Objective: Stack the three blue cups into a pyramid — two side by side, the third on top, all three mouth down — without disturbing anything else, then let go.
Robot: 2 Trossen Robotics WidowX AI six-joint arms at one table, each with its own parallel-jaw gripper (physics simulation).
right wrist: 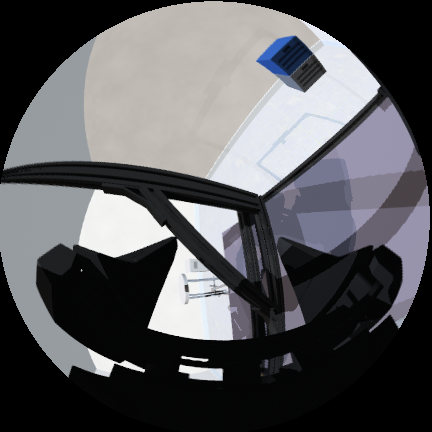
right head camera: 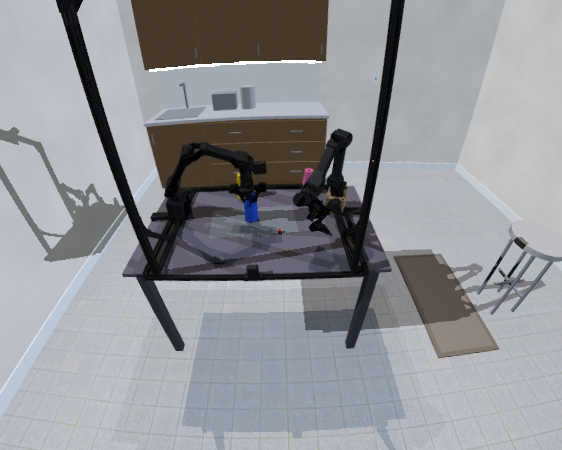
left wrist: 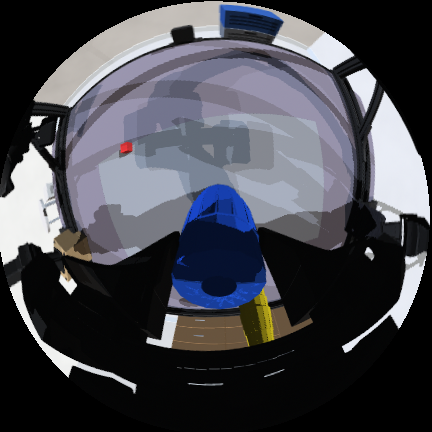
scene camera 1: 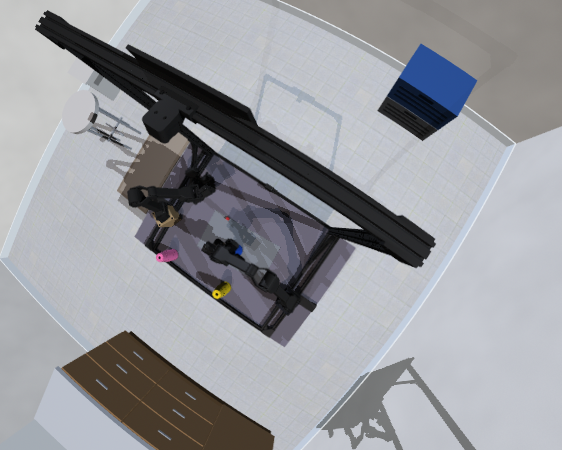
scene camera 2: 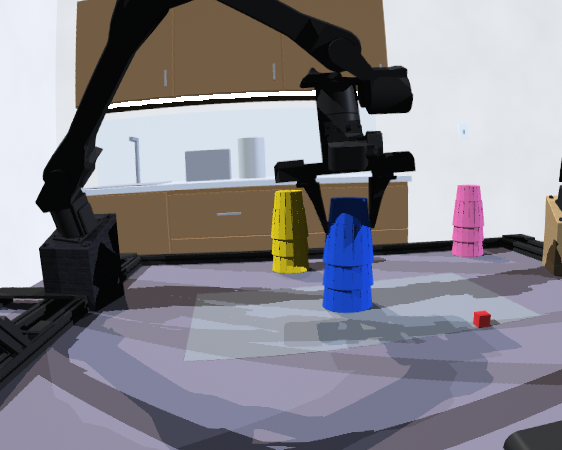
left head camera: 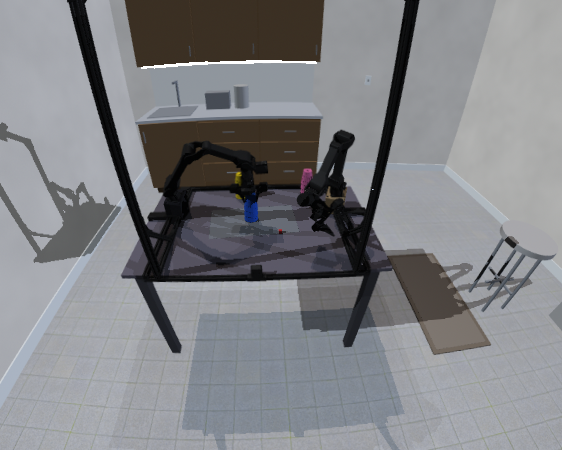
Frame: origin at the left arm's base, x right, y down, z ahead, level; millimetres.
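Seen in the pictures: left gripper, between the fingertips: point(right head camera: 250, 202) point(left wrist: 219, 234) point(scene camera 2: 349, 230) point(left head camera: 250, 202); right gripper, between the fingertips: point(right wrist: 228, 242) point(right head camera: 337, 229) point(scene camera 1: 201, 167) point(left head camera: 340, 229); left arm's base, origin of its link: point(right head camera: 176, 197) point(scene camera 1: 287, 303) point(scene camera 2: 77, 230) point(left head camera: 174, 196); right arm's base, origin of its link: point(right head camera: 337, 191) point(left wrist: 58, 259) point(scene camera 1: 162, 215) point(left head camera: 336, 192).
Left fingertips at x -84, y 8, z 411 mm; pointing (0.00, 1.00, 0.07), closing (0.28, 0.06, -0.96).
Pixels of each thing's top centre, then the offset from my left fingertips to it.
- yellow cup stack, centre of its top: point(scene camera 2: 287, 191) point(left wrist: 263, 345) point(scene camera 1: 217, 294) dx -200, dy -42, dz -147 mm
- pink cup stack, centre of its top: point(scene camera 2: 468, 185) point(right head camera: 309, 169) point(left head camera: 307, 170) point(scene camera 1: 159, 258) dx -379, dy -42, dz +216 mm
- small red cube, centre of its top: point(scene camera 2: 482, 313) point(left wrist: 123, 146) point(left head camera: 280, 230) dx +62, dy +94, dz +180 mm
Three blue cups point(left head camera: 251, 212) point(right head camera: 251, 212) point(scene camera 1: 239, 251) point(scene camera 2: 348, 274) point(left wrist: 219, 200) stand nested in one upright stack, mouth down, on the pale patch of the table. My left gripper point(scene camera 2: 350, 229) point(left wrist: 219, 234) points down over the stack. Its fingers are partly closed, one on each side of the top blue cup, and appear to touch its walls. The stack stands on the table. My right gripper point(left head camera: 323, 230) point(right head camera: 320, 230) point(right wrist: 228, 242) is open and empty above the right part of the table, apart from the cups.
A yellow cup stack point(left head camera: 238, 185) point(scene camera 1: 221, 290) point(scene camera 2: 289, 232) point(left wrist: 257, 320) stands behind the blue one. A pink cup stack point(left head camera: 306, 181) point(scene camera 1: 167, 256) point(scene camera 2: 468, 221) stands at the back right in scene camera 2. A small red cube point(left head camera: 280, 231) point(scene camera 2: 481, 319) point(left wrist: 126, 147) lies right of the blue stack there.
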